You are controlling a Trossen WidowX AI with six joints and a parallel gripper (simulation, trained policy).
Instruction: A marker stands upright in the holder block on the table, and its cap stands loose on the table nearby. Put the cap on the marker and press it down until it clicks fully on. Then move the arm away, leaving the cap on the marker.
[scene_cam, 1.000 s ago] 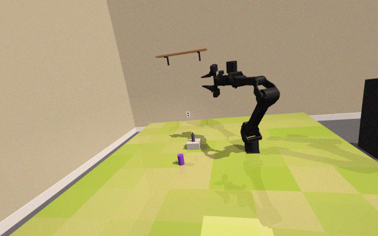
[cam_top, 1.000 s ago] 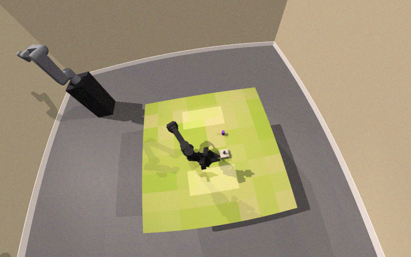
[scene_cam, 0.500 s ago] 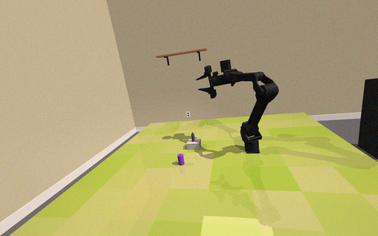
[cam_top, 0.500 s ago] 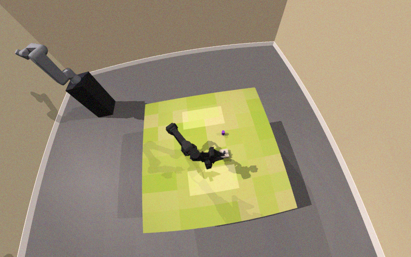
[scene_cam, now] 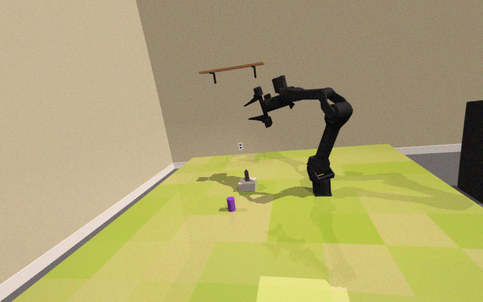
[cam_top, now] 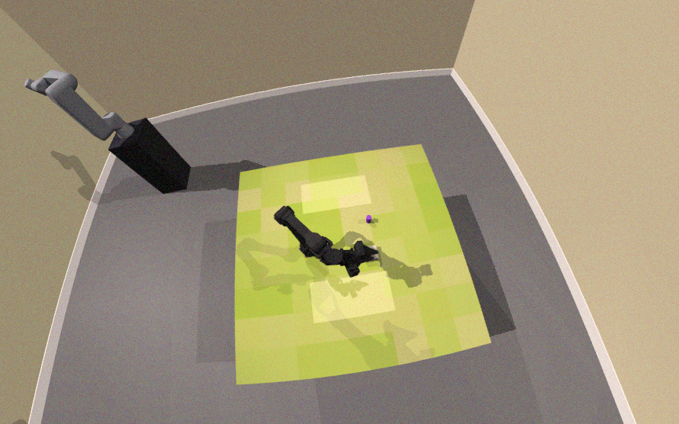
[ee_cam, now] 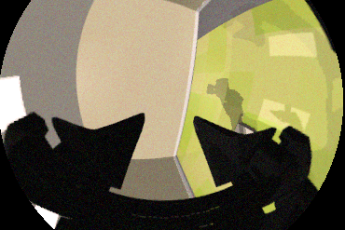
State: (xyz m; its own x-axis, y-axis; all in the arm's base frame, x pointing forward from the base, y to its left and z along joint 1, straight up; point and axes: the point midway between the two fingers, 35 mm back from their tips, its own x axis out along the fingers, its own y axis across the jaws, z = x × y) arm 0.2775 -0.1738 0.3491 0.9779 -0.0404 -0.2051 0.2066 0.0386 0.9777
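The purple cap is 50 mm ahead of my gripper tip, 300 mm to the left of it and 320 mm below it. Also, from my gripper tip: holder block: 10 mm ahead, 100 mm to the left, 320 mm below.
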